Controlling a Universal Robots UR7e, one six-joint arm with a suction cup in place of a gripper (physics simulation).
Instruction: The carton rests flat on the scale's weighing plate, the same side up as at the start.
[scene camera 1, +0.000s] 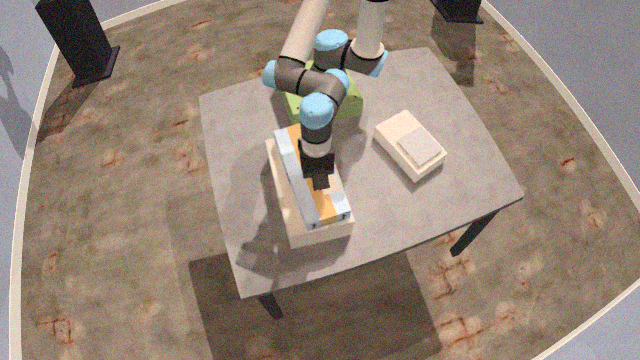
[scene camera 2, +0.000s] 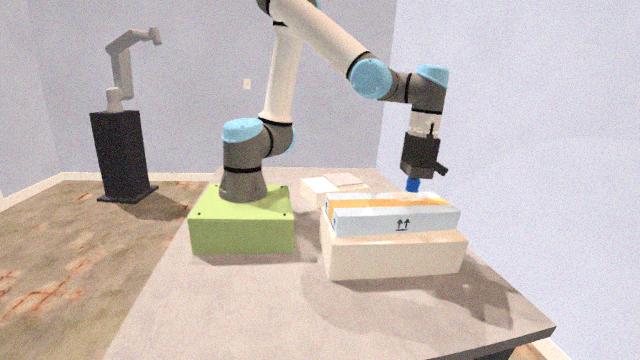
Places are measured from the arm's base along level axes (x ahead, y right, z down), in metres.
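Where they show: end effector, tool point: (scene camera 2: 411, 190); arm's base, origin of the base link: (scene camera 2: 243, 193).
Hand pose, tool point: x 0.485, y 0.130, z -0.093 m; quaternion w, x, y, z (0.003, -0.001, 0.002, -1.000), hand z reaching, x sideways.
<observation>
Each offset is from my tool point to the centre of the thing. "spot": to the spot under its first point. Level surfaces: height alone.
The carton @(dx -0.051, dy +0.013, dz +0.061 m) (scene camera 1: 297, 177) (scene camera 2: 375, 223), light blue with an orange band on top, lies flat on a cream block @(dx -0.050, dy +0.023, dz +0.142 m) (scene camera 1: 320, 237) (scene camera 2: 395, 260). Up arrows on its long side point upward in scene camera 2. The scale @(dx -0.164, dy -0.381, dz +0.154 m) (scene camera 1: 397, 125) (scene camera 2: 314, 185) is a cream box with a grey weighing plate @(spot: dx -0.117, dy -0.390, dz +0.116 m) (scene camera 1: 419, 147) (scene camera 2: 343, 179) on top, standing apart from the carton; the plate bears nothing. My gripper (scene camera 1: 321, 183) (scene camera 2: 412, 186) points down over the carton, its blue suction cup at or just above the carton's top. The cup's lower rim is hard to make out, so contact is unclear. The suction is off and holds nothing.
The arm's base stands on a green box (scene camera 1: 350, 107) (scene camera 2: 242, 235) on the grey table @(dz +0.193 m) (scene camera 1: 400, 220) (scene camera 2: 225, 300), behind the carton in scene camera 1. A black pedestal (scene camera 1: 75, 40) (scene camera 2: 120, 155) with another arm stands on the floor away from the table.
</observation>
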